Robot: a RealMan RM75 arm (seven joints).
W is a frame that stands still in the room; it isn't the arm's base.
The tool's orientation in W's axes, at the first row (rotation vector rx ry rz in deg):
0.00, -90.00, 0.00
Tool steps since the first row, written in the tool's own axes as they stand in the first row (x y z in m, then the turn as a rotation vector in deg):
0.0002, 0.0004, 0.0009, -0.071, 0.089, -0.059
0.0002, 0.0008, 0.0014, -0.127, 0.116, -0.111
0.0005, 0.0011, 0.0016, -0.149, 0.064, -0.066
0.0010, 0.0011, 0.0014, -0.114, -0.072, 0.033
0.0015, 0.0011, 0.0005, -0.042, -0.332, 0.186
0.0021, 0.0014, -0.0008, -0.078, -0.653, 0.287
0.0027, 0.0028, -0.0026, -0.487, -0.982, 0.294
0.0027, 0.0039, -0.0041, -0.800, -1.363, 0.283
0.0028, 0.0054, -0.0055, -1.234, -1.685, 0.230
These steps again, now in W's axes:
-0.0009, 0.0004, 0.0002, 0.059, 0.089, -0.071
-0.0014, 0.0008, 0.0002, 0.111, 0.116, -0.127
-0.0016, 0.0011, 0.0005, 0.066, 0.064, -0.149
-0.0014, 0.0011, 0.0010, -0.033, -0.072, -0.114
-0.0005, 0.0011, 0.0015, -0.186, -0.332, -0.042
0.0008, 0.0014, 0.0021, -0.287, -0.653, -0.078
0.0026, 0.0028, 0.0027, -0.294, -0.982, -0.487
0.0041, 0.0039, 0.0027, -0.283, -1.363, -0.800
0.0055, 0.0054, 0.0028, -0.230, -1.685, -1.234

